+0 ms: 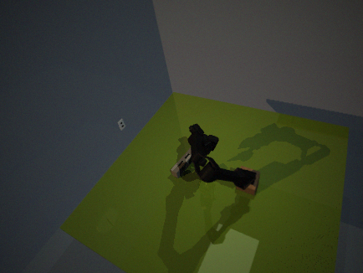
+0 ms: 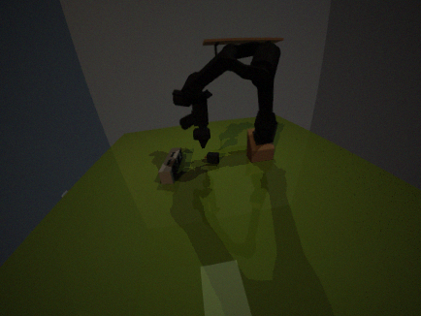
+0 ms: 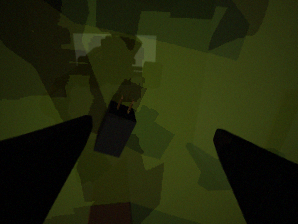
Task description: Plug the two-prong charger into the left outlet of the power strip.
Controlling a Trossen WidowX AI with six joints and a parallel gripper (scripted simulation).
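Now: gripper tip 2 cm past the charger, 2 cm to the right of it and 7 cm above it.
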